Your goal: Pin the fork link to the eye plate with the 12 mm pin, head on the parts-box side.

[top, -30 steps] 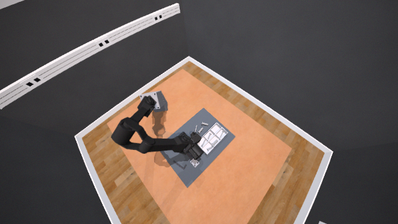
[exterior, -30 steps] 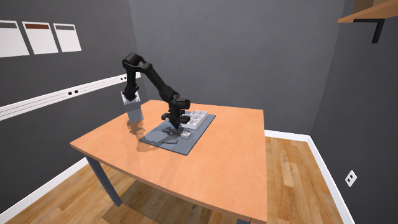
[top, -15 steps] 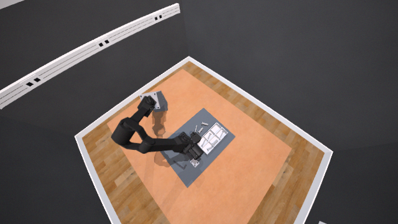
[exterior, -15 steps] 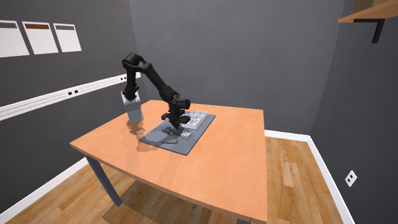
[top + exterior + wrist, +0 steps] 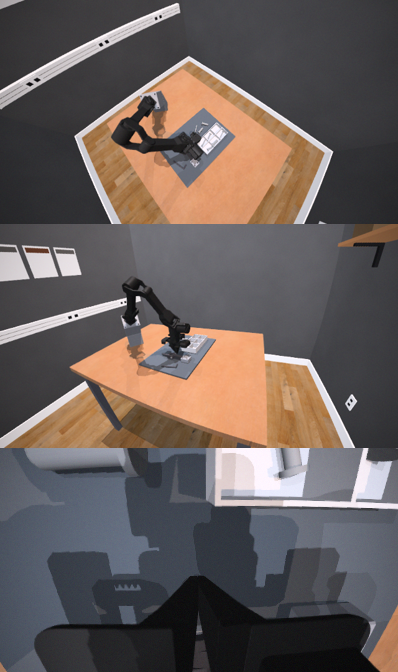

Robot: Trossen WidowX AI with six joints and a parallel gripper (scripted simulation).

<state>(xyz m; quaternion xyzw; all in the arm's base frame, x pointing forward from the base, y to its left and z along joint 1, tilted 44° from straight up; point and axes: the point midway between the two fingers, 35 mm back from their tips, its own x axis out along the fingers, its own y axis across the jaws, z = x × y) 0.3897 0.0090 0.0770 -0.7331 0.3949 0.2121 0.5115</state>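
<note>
Right now my hand is 1 cm short of the dark flat bar, 4 cm to the left of it and 3 cm above it. Round my hand: dark fork link: 3 cm behind, 4 cm to the right, 3 cm below; grey mat: 1 cm ahead, 6 cm to the left, 4 cm below; thick headed pin: 4 cm behind, 8 cm to the left, 3 cm below.
</note>
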